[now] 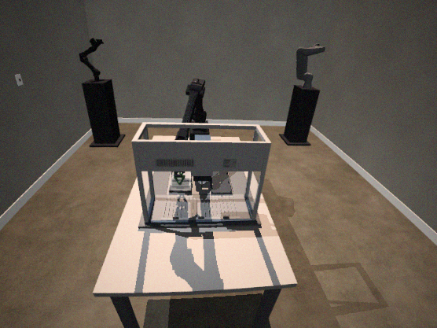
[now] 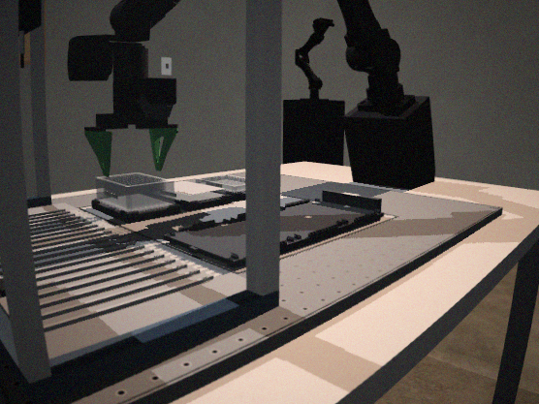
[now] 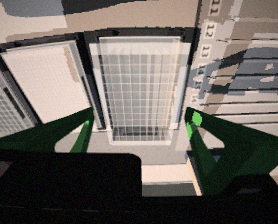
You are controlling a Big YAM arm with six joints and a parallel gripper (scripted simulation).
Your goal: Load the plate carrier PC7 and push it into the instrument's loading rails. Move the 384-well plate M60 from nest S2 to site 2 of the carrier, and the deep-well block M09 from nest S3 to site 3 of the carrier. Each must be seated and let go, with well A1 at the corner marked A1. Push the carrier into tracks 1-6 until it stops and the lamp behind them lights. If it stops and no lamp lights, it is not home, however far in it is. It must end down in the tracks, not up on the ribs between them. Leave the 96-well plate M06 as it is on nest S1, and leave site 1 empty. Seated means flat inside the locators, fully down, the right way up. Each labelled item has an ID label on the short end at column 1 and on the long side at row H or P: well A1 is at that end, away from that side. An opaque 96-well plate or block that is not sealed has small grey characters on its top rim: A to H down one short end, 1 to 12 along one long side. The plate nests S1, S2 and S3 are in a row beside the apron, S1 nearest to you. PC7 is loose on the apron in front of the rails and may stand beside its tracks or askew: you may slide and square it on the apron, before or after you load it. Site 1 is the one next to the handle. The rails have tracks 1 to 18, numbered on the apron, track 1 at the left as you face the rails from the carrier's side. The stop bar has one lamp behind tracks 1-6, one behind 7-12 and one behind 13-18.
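Now: the deep-well block M09 50 mm below my hand. The rest, counted from my hand: carrier PC7 (90 mm behind, 260 mm to the left, 60 mm below); nest S3 (70 mm below); grey frame post (110 mm ahead, 400 mm to the left, 180 mm above).
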